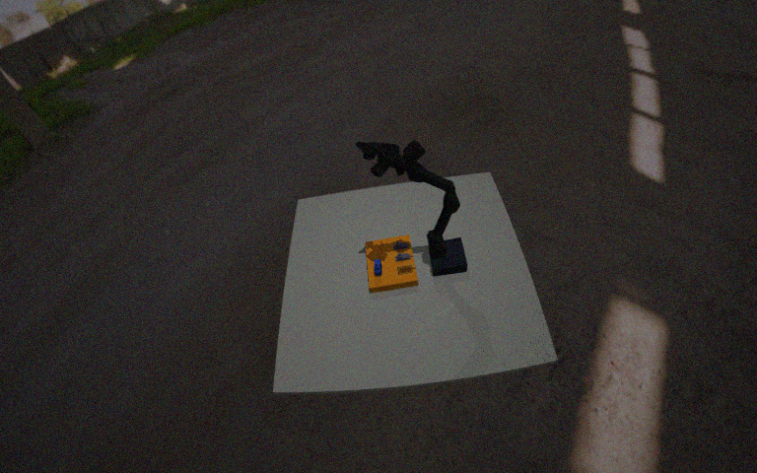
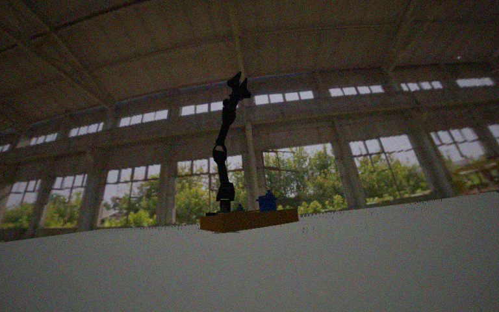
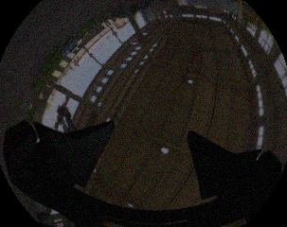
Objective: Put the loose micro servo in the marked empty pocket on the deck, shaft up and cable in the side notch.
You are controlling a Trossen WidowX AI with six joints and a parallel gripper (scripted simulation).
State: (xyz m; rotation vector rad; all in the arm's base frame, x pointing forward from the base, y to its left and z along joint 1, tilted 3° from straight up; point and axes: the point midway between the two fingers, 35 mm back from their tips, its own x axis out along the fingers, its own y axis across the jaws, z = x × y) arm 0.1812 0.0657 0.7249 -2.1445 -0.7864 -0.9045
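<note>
My gripper tip is now 50 mm short of the orange deck, 40 mm to the left of it and 770 mm above it.
</note>
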